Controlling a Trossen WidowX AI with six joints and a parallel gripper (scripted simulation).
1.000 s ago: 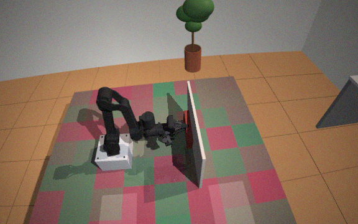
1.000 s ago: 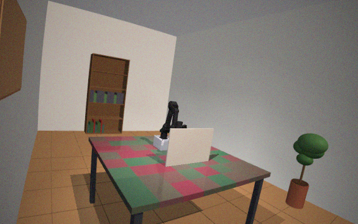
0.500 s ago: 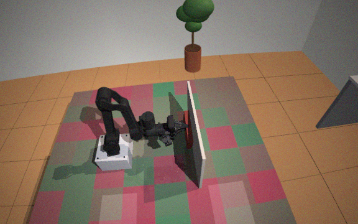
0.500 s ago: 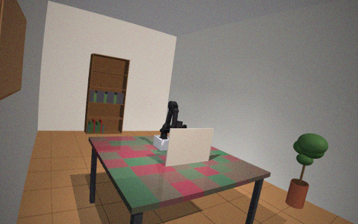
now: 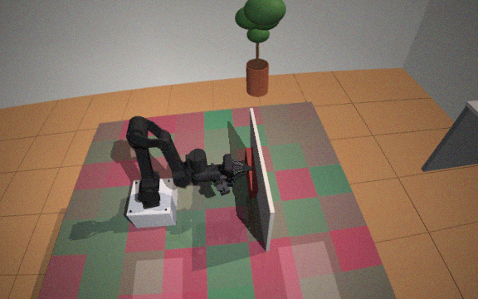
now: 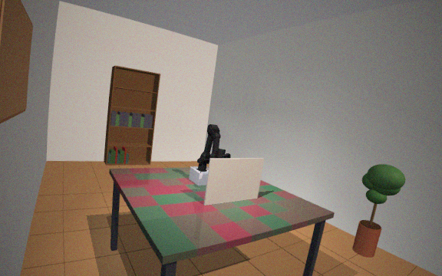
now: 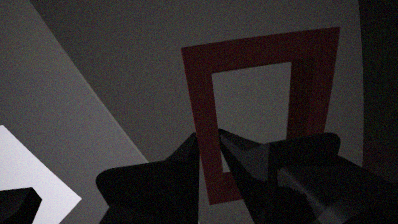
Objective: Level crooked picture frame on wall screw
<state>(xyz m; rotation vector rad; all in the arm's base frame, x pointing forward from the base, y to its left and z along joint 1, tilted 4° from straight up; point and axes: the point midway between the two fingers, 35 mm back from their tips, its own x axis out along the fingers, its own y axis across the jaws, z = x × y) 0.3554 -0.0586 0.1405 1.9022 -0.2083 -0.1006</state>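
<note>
Right now my gripper tip is 10 mm short of the picture frame, 20 mm to the right of it and 50 mm above it. The rest, counted from my gripper tip: wall panel: 20 mm ahead, 70 mm below.
</note>
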